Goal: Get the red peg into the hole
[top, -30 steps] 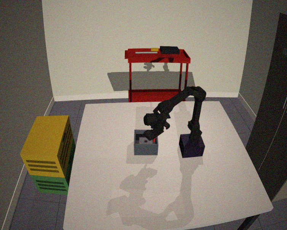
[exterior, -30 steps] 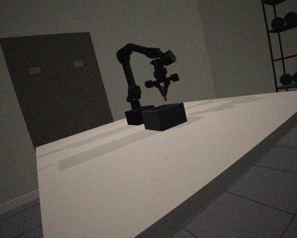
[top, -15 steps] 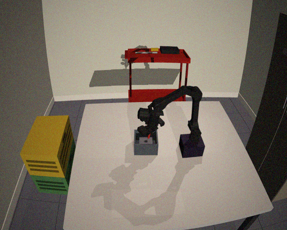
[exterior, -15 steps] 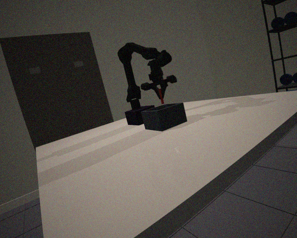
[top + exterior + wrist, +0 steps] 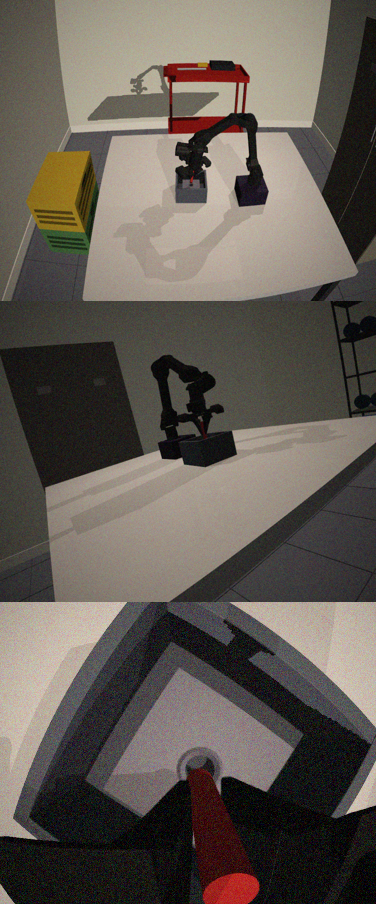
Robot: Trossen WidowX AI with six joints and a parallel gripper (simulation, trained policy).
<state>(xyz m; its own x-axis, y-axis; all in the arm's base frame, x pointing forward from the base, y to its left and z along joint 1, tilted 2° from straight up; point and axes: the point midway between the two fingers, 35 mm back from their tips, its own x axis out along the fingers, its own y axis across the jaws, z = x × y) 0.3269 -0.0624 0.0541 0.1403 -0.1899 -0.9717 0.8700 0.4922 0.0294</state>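
My gripper tip is now 1 cm to the right of the red peg and 1 cm below it. Round my gripper tip: grey box: 8 cm below; plate: 6 cm below.
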